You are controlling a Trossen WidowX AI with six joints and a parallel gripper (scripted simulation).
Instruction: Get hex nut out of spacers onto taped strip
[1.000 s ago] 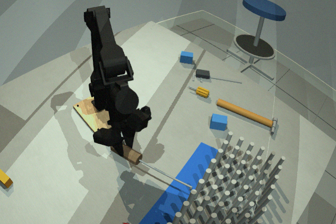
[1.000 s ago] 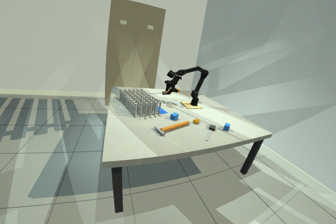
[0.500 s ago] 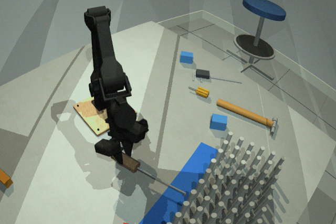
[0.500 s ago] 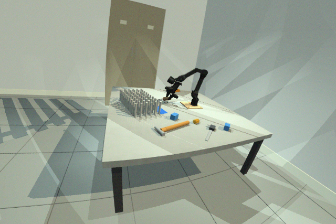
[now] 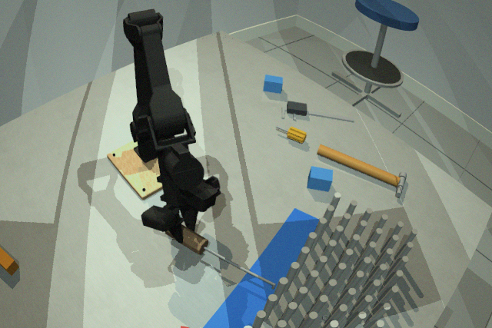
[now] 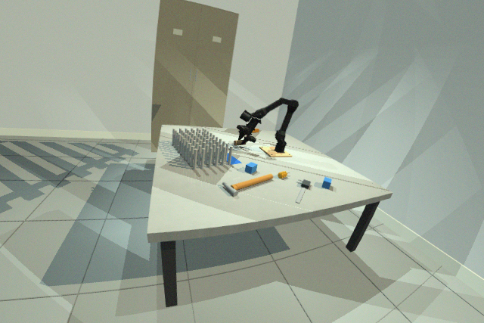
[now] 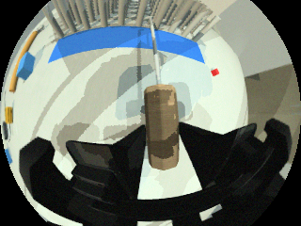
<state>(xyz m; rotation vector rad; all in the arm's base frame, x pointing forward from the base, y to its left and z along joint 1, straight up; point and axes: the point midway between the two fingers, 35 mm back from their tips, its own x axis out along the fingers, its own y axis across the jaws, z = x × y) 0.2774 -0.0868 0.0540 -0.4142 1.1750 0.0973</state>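
Now: gripper tip 16 cm short of the blue taped strip, 9 cm to the right of it and 3 cm above it. The rest, counted from my gripper tip: yellow-handled screwdriver: 11 cm behind, 45 cm to the left, 2 cm below; then small red cube: 17 cm ahead, 14 cm to the right, 3 cm below; then hex nut: 33 cm ahead, 10 cm to the left, 3 cm below.
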